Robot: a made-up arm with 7 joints.
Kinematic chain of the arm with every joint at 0, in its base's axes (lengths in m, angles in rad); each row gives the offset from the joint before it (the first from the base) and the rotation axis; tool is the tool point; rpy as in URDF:
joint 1: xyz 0 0 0.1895 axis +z
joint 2: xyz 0 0 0 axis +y
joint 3: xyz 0 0 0.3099 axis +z
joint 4: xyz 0.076 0 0 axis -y
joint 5: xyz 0.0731 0 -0.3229 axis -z
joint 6: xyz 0 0 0 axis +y
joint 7: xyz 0.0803 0 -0.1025 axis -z
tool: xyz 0 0 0 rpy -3.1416 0 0
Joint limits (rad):
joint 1: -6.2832..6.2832
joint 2: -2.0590..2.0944
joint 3: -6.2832..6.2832
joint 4: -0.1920..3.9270
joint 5: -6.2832..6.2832
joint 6: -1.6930..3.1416
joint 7: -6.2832..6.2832
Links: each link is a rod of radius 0.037 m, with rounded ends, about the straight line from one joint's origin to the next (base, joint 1, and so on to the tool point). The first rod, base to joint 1, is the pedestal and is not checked.
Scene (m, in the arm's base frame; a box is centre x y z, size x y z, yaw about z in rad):
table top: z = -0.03
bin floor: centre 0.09 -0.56 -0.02 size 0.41 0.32 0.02 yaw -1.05
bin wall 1: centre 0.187 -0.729 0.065 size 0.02 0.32 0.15 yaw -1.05
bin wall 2: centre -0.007 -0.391 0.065 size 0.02 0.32 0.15 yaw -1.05
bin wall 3: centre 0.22 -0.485 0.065 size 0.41 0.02 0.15 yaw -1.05
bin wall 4: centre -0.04 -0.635 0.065 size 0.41 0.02 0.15 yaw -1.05
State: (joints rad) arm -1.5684 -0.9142 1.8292 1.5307 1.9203 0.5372 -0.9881
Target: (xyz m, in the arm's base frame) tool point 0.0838 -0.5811 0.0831
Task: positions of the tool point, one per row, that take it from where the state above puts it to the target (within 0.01 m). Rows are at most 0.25 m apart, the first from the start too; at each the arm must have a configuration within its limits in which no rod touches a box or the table.
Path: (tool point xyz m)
1: 0.5449 0.1819 0.4571
2: 0.5249 -0.0395 0.5294
3: 0.4543 -0.2635 0.5177
4: 0.3433 -0.4483 0.4254
5: 0.2117 -0.5602 0.2706
6: 0.0838 -0.5811 0.0831

